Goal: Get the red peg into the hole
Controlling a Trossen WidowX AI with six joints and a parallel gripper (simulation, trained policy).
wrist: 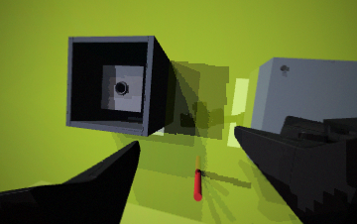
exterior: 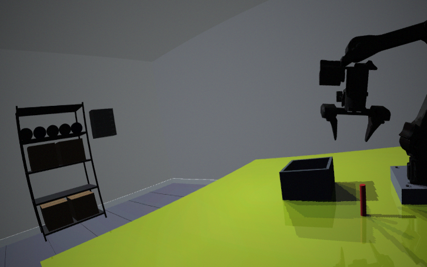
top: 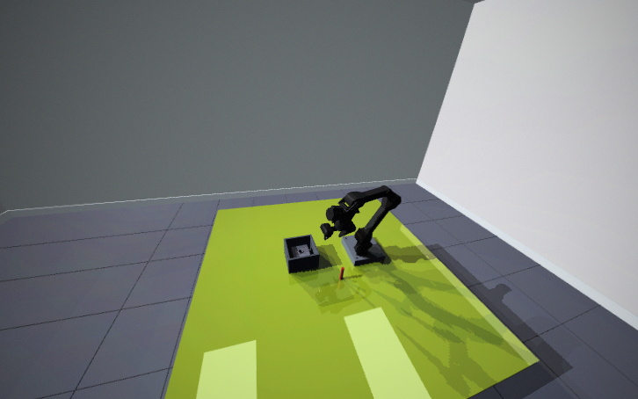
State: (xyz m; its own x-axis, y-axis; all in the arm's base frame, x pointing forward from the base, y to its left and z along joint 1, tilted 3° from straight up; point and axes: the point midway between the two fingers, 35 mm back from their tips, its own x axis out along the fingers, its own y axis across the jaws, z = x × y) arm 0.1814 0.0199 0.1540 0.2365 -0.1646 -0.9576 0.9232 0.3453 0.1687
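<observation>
Right now my gripper tip is 40 mm past the red peg, 120 mm to the right of it and 130 mm above it. Also, from my gripper tip: dark box 160 mm ahead, 30 mm to the right, 140 mm below.
</observation>
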